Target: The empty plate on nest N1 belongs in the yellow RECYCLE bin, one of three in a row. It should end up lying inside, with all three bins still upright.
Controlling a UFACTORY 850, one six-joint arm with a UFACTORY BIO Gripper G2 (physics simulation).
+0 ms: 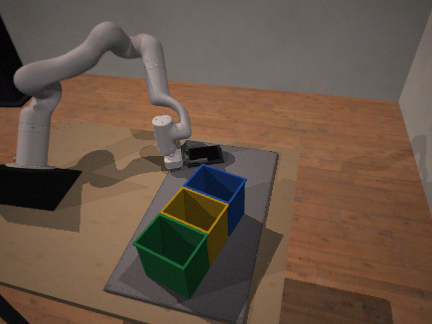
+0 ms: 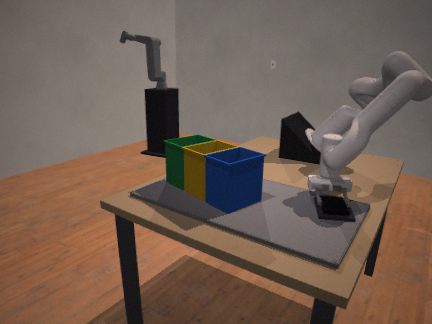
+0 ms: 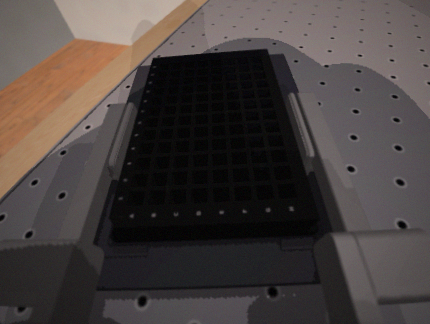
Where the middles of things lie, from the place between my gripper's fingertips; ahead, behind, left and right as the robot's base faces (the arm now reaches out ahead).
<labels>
I see my gripper 10 mm past the black plate (image 3: 212,155). The rest, counted from my hand: yellow recycle bin (image 1: 206,214) 470 mm to the right, 70 mm above, 30 mm ahead; blue general bin (image 2: 234,177) 350 mm to the right, 80 mm ahead, 70 mm above; green bin (image 1: 174,254) 590 mm to the right, 70 mm above, 30 mm behind.
</labels>
